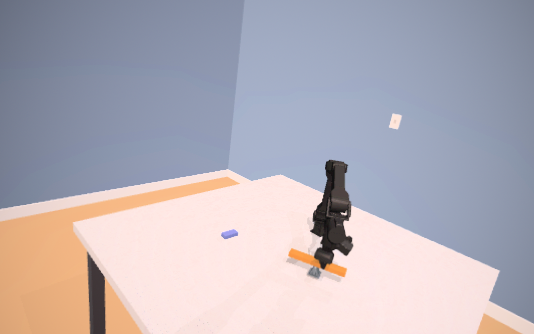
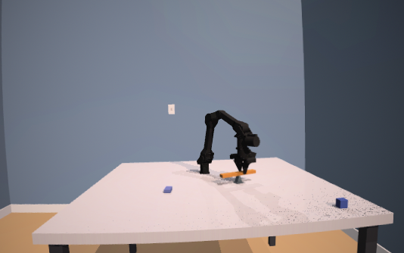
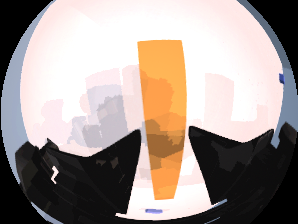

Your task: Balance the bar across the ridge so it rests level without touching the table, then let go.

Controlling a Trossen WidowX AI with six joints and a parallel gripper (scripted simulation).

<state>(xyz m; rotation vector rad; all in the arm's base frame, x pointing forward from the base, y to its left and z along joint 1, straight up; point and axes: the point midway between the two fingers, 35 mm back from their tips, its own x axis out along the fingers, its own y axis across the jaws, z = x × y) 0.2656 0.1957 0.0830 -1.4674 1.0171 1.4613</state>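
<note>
Now: gripper tip 30 mm to the left of the orange bar and 10 mm short of it. Round my gripper tip: blue cube: 470 mm ahead, 300 mm to the left, 30 mm below; flat blue block: 410 mm to the right, 120 mm ahead, 40 mm below.
</note>
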